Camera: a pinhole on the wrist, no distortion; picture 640 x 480 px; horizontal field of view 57.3 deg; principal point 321.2 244.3 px. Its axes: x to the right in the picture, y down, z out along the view. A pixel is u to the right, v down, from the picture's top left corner.
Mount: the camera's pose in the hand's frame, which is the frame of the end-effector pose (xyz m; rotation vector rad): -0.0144 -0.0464 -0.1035 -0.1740 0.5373 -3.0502
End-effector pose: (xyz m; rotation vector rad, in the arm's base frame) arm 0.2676 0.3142 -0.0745 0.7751 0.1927 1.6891
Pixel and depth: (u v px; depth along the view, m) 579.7 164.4 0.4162
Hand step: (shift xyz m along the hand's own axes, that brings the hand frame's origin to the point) -0.1492 -0.1446 0.3236
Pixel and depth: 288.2 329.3 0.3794
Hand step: 0.0523 -0.2252 0.2297
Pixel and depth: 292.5 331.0 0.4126
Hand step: 0.0552 -0.2422 0.2587
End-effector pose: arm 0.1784 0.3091 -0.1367 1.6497 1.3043 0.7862
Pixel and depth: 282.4 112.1 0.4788
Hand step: 0.0711 -0.1050 0.3773
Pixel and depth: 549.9 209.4 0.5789
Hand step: -0.1717 -0.2230 0.4722
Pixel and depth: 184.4 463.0 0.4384
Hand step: 0.1418 -0.3425 0.2392
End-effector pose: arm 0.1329 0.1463 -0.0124 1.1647 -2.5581 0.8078
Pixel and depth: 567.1 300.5 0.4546
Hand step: -0.1498 -0.2523 0.3258
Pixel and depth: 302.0 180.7 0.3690
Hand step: 0.0400 -0.1329 0.2535
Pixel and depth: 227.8 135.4 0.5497
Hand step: 0.1350 -0.1312 0.4357
